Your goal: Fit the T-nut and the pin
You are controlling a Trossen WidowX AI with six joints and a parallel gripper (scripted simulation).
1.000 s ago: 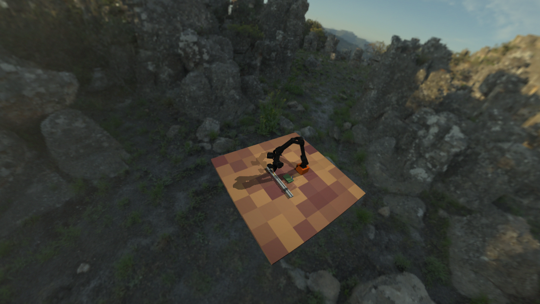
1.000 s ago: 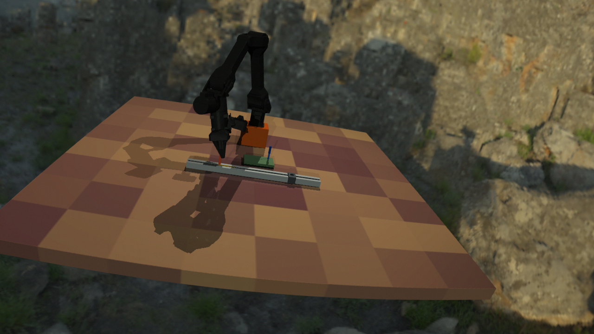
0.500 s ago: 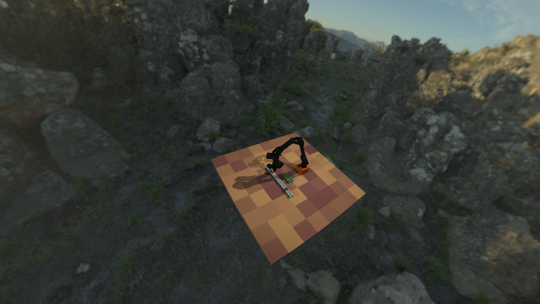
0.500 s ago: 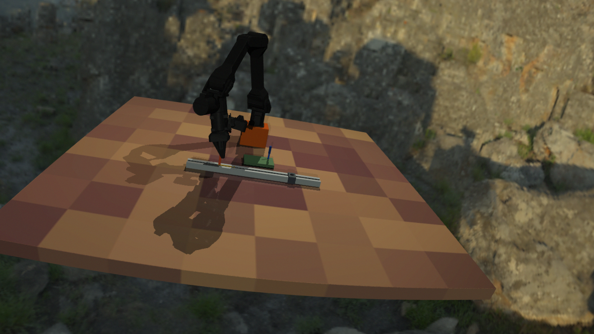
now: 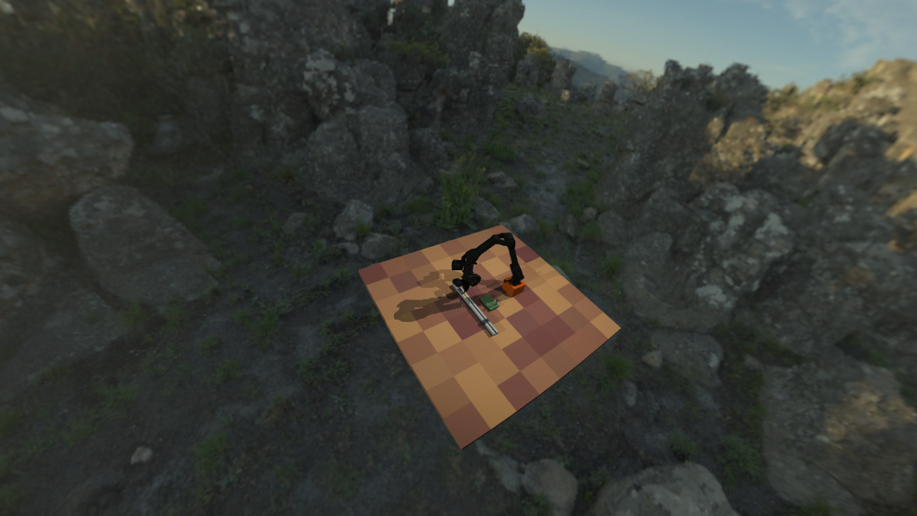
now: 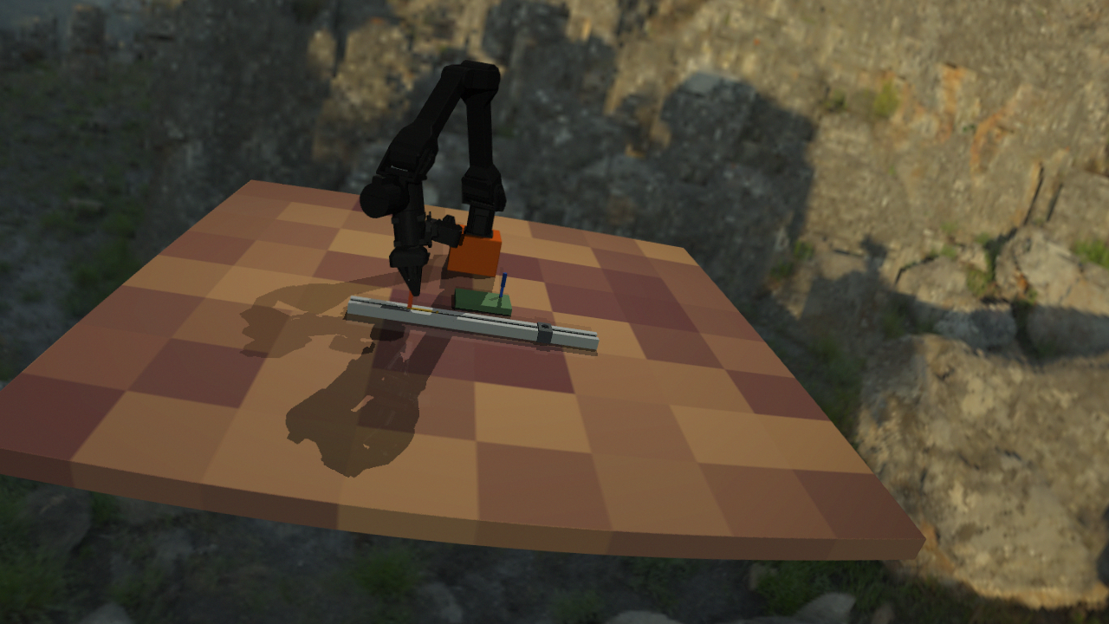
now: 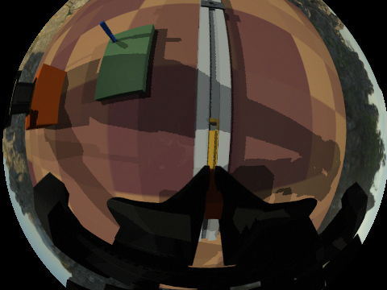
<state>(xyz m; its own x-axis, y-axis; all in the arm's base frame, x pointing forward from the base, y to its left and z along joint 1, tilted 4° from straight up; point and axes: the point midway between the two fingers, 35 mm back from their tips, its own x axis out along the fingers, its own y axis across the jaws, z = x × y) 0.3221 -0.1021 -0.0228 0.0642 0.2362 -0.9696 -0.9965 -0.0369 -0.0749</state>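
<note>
Right now my gripper tip is 20 mm to the right of the brass T-nut. The rest, counted from my gripper tip: green tray (120 mm behind, 140 mm to the left, 40 mm below); then blue pin (140 mm behind, 160 mm to the left, 20 mm below).
</note>
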